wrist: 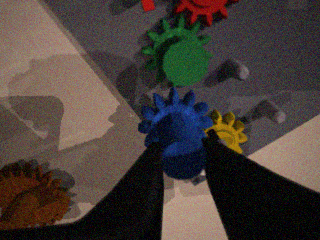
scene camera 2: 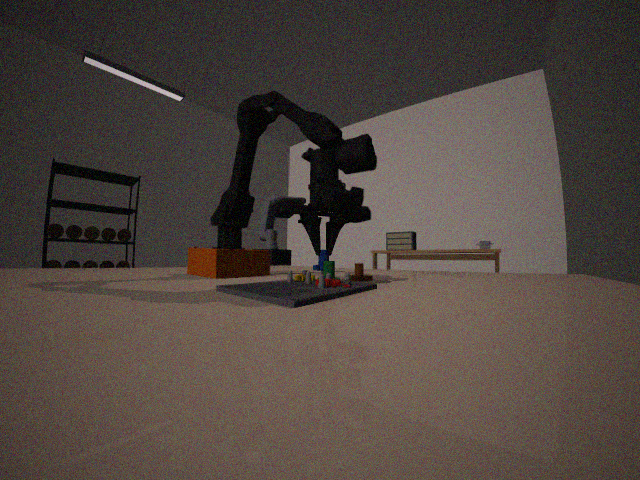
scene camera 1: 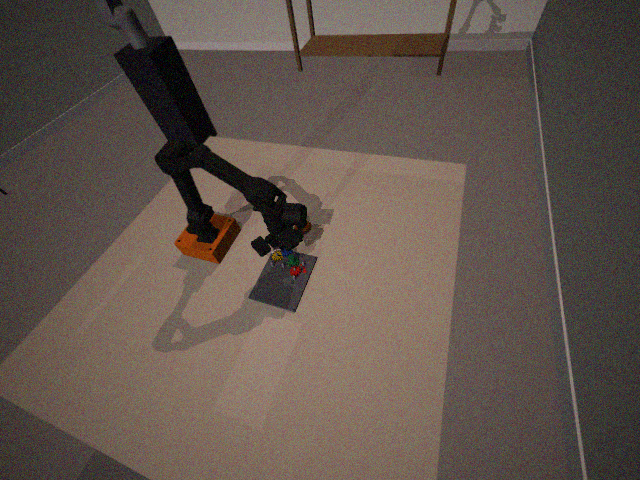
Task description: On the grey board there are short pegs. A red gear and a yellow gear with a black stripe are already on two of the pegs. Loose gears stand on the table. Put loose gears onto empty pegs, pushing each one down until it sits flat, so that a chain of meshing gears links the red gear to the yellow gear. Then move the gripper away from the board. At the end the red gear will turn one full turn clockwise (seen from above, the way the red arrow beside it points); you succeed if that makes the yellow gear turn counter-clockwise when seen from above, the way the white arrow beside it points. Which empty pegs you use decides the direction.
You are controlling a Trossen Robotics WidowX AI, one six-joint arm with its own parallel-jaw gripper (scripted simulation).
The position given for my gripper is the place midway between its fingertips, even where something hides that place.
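Labels:
My gripper (scene camera 2: 323,255) is carrying a blue gear (wrist: 175,123).

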